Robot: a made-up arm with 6 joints.
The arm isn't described. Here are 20 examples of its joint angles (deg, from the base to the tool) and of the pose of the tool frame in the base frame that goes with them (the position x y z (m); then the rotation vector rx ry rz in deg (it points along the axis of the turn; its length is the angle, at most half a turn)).
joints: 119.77 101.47 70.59 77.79 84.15 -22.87
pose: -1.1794 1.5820 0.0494 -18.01 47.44 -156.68
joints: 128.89 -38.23 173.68 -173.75 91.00 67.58
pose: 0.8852 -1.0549 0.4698 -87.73 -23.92 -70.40
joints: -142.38 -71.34 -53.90 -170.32 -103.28 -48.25
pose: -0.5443 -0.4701 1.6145 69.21 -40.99 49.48
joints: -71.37 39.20 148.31 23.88 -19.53 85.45
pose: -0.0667 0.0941 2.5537 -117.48 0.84 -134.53
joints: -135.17 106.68 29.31 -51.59 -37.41 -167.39
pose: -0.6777 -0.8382 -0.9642 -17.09 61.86 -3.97
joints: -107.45 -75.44 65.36 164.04 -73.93 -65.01
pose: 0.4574 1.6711 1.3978 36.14 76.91 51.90
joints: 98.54 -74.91 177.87 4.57 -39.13 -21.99
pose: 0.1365 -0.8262 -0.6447 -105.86 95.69 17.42
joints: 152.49 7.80 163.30 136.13 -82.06 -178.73
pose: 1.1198 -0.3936 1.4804 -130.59 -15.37 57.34
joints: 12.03 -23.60 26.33 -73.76 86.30 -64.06
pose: 0.6462 -0.1023 2.3640 -122.85 113.06 -39.28
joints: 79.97 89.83 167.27 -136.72 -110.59 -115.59
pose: -0.0435 0.6568 1.9682 58.07 -140.01 -80.30
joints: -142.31 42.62 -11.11 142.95 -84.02 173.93
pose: -1.3615 -0.8664 0.1927 -34.78 -42.34 -168.37
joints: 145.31 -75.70 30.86 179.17 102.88 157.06
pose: 0.5655 -0.3957 2.0605 13.43 27.51 144.33
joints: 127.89 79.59 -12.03 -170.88 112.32 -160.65
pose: -0.3315 0.4845 -0.4690 139.41 -60.73 20.35
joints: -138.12 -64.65 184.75 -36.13 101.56 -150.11
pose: 0.2619 0.4250 -0.4221 -12.16 165.15 63.74
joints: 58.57 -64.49 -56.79 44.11 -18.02 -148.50
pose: 0.6612 0.9809 1.2299 96.11 45.01 27.52
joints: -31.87 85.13 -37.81 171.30 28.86 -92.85
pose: -0.0893 0.0766 -0.6077 11.42 109.41 79.80
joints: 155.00 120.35 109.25 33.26 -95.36 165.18
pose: -1.6624 0.9228 0.1022 51.56 65.07 -3.27
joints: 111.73 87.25 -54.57 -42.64 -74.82 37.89
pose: 0.0061 -0.4480 -0.1585 86.10 -133.03 15.08
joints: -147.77 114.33 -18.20 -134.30 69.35 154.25
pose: 0.1819 0.3087 -0.6057 -139.65 -106.80 -16.26
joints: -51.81 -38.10 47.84 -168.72 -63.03 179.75
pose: -0.2612 0.4011 2.5792 -79.53 -129.24 -20.80
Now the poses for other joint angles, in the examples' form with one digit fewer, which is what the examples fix.
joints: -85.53 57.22 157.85 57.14 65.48 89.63
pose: 0.191 -0.042 2.334 83.1 14.1 46.4
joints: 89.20 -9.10 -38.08 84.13 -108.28 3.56
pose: 0.248 1.218 0.730 -122.0 18.8 -15.5
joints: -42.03 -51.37 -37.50 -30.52 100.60 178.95
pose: 0.566 -0.675 1.688 71.4 -58.7 139.7
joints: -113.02 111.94 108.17 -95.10 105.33 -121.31
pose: -0.971 -1.684 0.526 -57.7 -160.4 39.5
